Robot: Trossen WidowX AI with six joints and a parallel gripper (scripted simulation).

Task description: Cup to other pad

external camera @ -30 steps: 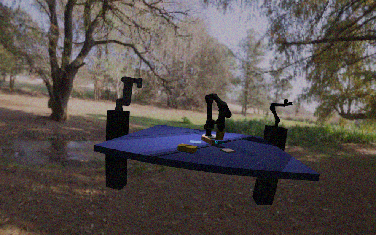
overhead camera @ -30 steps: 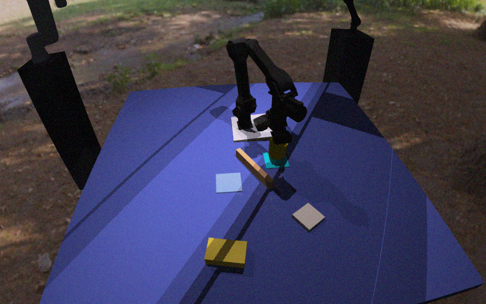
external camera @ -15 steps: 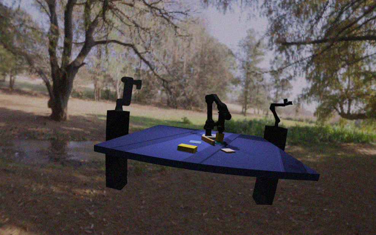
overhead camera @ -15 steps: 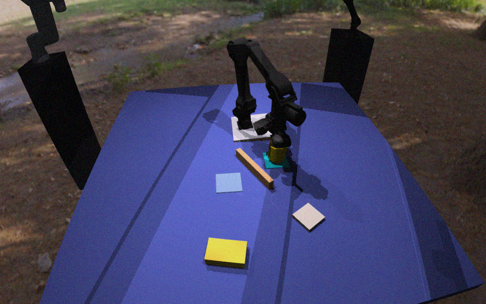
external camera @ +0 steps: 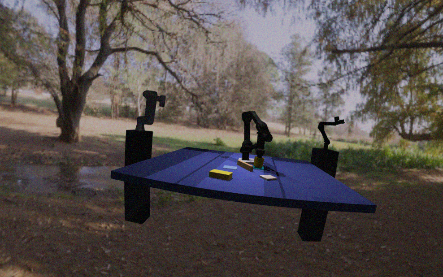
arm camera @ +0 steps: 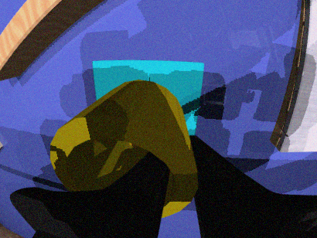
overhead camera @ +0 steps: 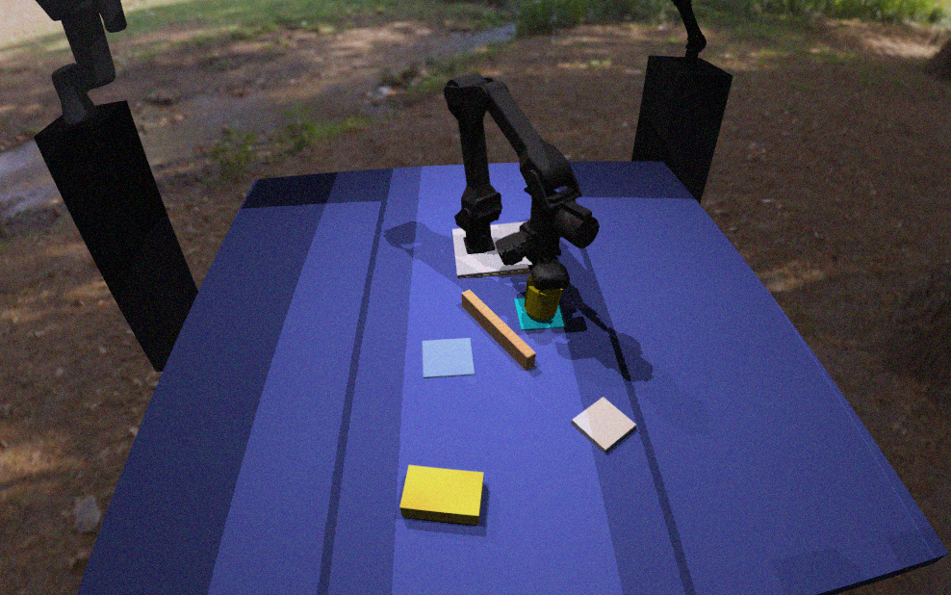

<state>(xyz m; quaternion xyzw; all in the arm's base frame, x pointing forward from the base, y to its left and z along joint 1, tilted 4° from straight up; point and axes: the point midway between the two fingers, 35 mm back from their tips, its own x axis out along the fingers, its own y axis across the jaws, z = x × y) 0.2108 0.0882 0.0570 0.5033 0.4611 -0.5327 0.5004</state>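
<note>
My gripper tip is 2 cm short of the yellow cup. The rest, counted from my gripper tip: pale grey-blue pad 12 cm ahead, 20 cm to the right, 5 cm below; then wooden bar 7 cm ahead, 10 cm to the right, 3 cm below; then cyan pad 3 cm ahead, 5 cm below.
</note>
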